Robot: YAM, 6 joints.
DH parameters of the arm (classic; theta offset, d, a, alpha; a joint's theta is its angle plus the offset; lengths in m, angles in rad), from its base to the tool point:
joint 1: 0 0.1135 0.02 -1.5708
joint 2: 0 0 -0.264 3.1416
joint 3: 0.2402 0 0.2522 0
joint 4: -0.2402 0 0.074 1.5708
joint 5: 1.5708 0 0 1.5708
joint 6: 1.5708 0.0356 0 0
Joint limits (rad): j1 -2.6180..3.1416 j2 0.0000..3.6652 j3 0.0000..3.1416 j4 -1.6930..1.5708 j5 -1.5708..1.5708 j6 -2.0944..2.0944
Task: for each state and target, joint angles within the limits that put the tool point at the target. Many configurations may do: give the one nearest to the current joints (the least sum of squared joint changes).
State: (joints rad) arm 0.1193 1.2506 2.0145 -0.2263 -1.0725 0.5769
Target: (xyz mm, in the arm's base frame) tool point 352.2 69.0 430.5
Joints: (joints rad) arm 0.1066 1.6037 1.6697 -0.3191 -1.0638 0.5769
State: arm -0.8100 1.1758 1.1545 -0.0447 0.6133 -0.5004
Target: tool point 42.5 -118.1 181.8
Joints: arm -1.0371 0.6799 0.3822 -0.6740 0.7208 -0.5004
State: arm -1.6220 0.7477 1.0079 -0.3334 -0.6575 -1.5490
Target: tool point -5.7 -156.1 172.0
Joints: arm -1.7397 0.8872 0.4063 -0.5077 -0.6176 -1.5490
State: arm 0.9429 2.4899 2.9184 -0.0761 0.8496 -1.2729
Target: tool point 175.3 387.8 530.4
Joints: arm 1.2173 2.1265 2.7021 -0.4788 1.0135 -1.2729
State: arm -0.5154 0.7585 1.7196 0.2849 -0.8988 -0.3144
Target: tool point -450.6 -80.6 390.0
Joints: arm 0.2386 0.0076 1.9626 0.3685 -0.9135 -0.3144
